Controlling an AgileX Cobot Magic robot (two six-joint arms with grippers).
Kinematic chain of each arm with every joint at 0, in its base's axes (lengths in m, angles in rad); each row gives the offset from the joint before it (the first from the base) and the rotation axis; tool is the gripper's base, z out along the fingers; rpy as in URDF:
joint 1: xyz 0 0 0.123 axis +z
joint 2: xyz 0 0 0 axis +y
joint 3: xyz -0.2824 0 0.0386 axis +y
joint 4: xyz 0.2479 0 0.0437 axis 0.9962 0 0.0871
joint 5: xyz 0 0 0 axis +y
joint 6: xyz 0.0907 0 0.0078 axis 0.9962 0 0.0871
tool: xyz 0 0 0 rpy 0 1.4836 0
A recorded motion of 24 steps. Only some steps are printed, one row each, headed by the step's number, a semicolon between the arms.
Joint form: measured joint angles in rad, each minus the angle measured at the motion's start. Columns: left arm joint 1, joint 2, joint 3, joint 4, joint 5, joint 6; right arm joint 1, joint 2, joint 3, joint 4, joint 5, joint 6.
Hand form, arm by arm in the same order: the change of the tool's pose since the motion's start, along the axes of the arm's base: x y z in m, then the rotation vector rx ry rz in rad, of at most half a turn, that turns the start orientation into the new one. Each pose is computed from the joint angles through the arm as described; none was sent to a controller.
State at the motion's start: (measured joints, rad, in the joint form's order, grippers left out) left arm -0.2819 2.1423 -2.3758 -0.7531 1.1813 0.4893; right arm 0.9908 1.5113 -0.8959 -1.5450 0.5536 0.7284
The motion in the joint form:
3: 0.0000 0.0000 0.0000 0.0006 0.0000 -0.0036; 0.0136 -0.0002 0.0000 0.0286 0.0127 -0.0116
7: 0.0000 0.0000 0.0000 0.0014 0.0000 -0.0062; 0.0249 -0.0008 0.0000 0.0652 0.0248 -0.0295
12: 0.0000 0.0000 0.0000 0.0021 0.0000 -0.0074; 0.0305 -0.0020 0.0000 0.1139 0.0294 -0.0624
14: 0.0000 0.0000 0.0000 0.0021 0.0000 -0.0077; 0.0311 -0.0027 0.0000 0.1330 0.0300 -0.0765
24: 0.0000 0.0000 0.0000 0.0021 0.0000 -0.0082; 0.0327 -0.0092 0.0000 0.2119 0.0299 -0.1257
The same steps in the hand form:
3: 0.0000 0.0000 0.0000 -0.0008 0.0026 0.0021; -0.0032 0.0013 -0.0009 0.0000 0.0119 -0.0066
7: 0.0000 0.0001 -0.0001 -0.0010 0.0044 0.0037; -0.0060 0.0019 -0.0020 -0.0016 0.0281 -0.0160
12: 0.0001 0.0001 -0.0001 -0.0009 0.0051 0.0045; -0.0081 0.0017 -0.0036 -0.0074 0.0516 -0.0233
14: 0.0001 0.0001 -0.0001 -0.0010 0.0053 0.0047; -0.0087 0.0014 -0.0042 -0.0100 0.0609 -0.0259
24: 0.0001 0.0001 -0.0001 -0.0012 0.0057 0.0049; -0.0112 -0.0003 -0.0056 -0.0088 0.1018 -0.0382

